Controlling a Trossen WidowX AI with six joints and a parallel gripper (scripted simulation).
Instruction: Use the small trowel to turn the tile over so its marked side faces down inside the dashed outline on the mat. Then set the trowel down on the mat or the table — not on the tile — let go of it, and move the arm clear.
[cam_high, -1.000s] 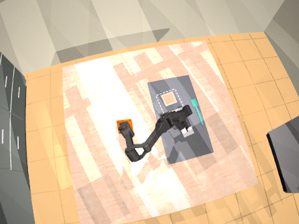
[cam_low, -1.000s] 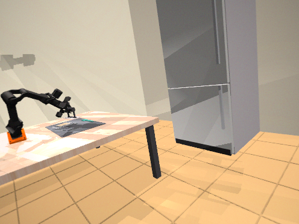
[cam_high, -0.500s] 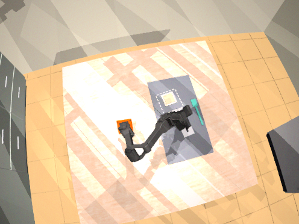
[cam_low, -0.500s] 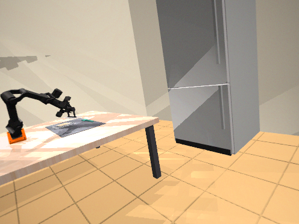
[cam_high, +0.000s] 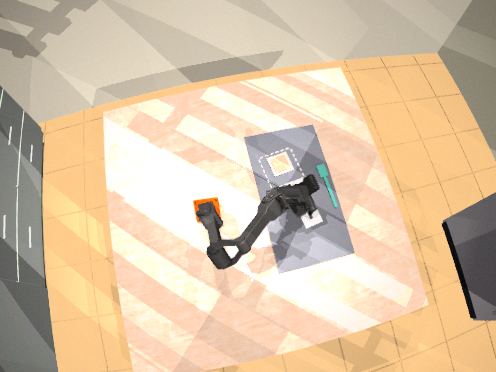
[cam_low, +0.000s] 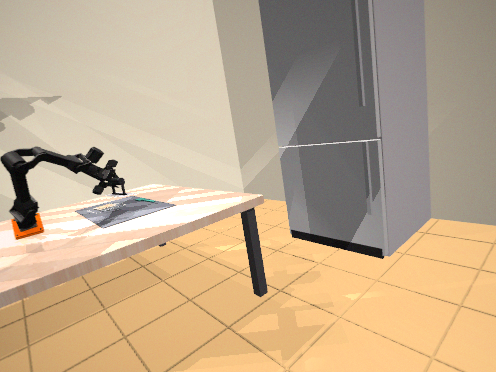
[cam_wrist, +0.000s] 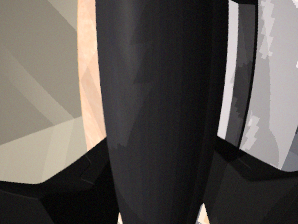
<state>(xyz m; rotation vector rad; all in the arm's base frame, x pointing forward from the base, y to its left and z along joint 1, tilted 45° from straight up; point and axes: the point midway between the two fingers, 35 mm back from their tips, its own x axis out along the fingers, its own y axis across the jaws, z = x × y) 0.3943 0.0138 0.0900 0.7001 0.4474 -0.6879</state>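
Now: gripper tip 15 cm above the grey mat, 5 cm to the right of it and 1 cm past it. Also, from my gripper tip: white tile (20 cm to the left, 13 cm below, 6 cm behind); then teal trowel (13 cm below, 13 cm ahead, 7 cm to the left).
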